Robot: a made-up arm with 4 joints. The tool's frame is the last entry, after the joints. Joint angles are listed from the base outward. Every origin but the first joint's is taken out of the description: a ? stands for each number. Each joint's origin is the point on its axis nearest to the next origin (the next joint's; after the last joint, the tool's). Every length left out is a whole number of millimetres.
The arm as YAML. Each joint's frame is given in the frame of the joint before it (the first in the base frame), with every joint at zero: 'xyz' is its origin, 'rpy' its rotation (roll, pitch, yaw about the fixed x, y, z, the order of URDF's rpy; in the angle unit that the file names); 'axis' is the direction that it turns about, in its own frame. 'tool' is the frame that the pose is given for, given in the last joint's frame.
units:
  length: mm
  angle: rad
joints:
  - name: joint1
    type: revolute
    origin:
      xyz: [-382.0, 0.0, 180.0]
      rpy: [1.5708, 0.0, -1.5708]
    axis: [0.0, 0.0, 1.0]
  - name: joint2
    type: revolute
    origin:
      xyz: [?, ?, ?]
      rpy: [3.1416, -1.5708, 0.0]
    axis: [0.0, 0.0, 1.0]
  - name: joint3
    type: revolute
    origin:
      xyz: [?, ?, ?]
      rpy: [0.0, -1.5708, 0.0]
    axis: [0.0, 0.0, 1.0]
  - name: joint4
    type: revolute
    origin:
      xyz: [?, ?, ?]
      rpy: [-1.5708, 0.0, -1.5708]
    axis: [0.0, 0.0, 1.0]
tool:
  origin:
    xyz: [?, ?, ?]
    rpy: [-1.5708, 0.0, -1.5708]
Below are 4 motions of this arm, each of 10 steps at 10 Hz.
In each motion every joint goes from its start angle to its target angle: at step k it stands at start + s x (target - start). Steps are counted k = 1, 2, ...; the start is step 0. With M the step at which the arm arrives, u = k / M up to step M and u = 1 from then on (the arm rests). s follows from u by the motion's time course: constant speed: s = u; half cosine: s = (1 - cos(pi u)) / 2; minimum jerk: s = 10 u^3 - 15 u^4 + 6 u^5.
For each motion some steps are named. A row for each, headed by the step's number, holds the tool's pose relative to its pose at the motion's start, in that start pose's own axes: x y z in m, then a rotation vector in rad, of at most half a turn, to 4 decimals.
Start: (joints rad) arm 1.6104 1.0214 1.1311 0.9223
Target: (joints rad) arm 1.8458 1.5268 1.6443 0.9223
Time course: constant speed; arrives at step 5
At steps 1, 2, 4, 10:
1: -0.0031 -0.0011 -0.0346 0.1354 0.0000 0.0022
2: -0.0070 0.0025 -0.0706 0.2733 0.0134 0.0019
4: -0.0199 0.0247 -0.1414 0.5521 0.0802 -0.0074
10: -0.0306 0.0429 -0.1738 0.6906 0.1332 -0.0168

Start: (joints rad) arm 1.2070 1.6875 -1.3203 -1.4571
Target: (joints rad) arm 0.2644 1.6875 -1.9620 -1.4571
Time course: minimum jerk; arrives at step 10
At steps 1, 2, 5, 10:
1: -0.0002 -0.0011 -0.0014 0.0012 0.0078 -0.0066
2: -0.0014 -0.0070 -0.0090 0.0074 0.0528 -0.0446
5: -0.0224 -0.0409 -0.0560 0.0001 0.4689 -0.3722
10: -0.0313 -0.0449 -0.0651 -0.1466 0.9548 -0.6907

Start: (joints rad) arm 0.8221 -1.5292 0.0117 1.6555
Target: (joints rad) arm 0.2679 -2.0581 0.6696 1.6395
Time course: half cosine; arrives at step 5
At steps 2, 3, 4, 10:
2: -0.0652 0.0303 -0.0440 0.1493 0.2106 -0.2294
3: -0.1112 0.0690 -0.0551 0.2462 0.4276 -0.3948
4: -0.1361 0.1004 -0.0466 0.2959 0.6167 -0.4971
10: -0.1423 0.1114 -0.0400 0.3076 0.6908 -0.5282

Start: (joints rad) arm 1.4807 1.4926 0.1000 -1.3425
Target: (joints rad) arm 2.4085 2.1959 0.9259 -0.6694
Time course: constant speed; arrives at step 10
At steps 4, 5, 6, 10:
4: -0.0198 0.1458 0.0860 -0.2840 -0.4341 0.4822
5: -0.0255 0.1848 0.0956 -0.3393 -0.5130 0.6313
6: -0.0312 0.2237 0.1006 -0.3860 -0.5774 0.7900
10: -0.0530 0.3720 0.0758 -0.4640 -0.6598 1.4925

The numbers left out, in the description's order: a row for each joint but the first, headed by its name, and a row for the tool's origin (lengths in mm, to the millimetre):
joint2: 11.0 -70.0 0.0
joint3: -147.0 -85.0 0.0
joint4: 309.0 75.0 0.0
tool: 187.0 -34.0 0.0

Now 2 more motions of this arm.
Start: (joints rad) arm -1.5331 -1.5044 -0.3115 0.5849
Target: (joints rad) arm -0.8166 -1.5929 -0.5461 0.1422
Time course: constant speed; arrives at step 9
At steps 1, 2, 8, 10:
1: -0.0035 -0.0068 0.0132 -0.0646 0.0838 -0.0447
2: -0.0071 -0.0132 0.0256 -0.1259 0.1694 -0.0924
8: -0.0358 -0.0518 0.0831 -0.4187 0.7090 -0.4366
10: -0.0432 -0.0587 0.0908 -0.4541 0.8018 -0.5032

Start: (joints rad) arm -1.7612 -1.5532 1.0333 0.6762
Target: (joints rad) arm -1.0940 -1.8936 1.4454 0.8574
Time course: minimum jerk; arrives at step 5
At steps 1, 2, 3, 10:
1: -0.0139 -0.0052 0.0050 -0.0047 -0.0340 -0.0431
2: -0.0793 -0.0200 0.0202 -0.0196 -0.1970 -0.2360
3: -0.1712 -0.0174 0.0188 -0.0242 -0.4531 -0.5043
10: -0.2389 0.0045 -0.0054 -0.0121 -0.6983 -0.7325

